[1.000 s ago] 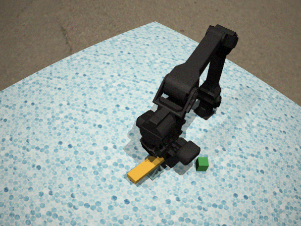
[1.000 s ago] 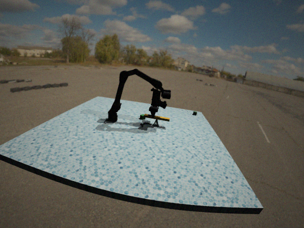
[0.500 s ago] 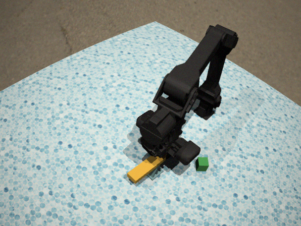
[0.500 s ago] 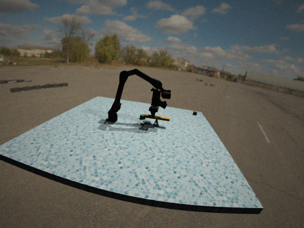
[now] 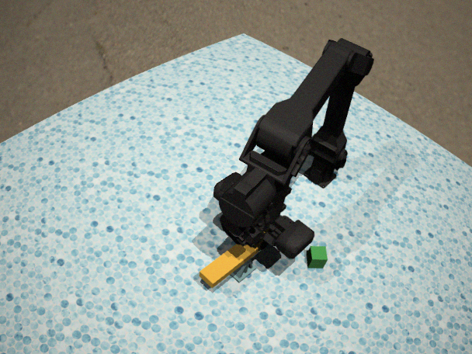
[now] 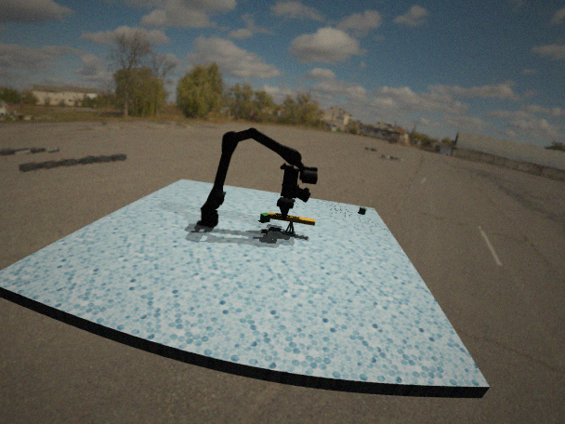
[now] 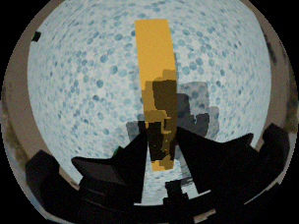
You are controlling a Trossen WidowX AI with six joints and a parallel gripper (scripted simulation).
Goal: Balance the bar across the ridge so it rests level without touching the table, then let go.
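The yellow bar lies 3 cm ahead of my gripper tip.
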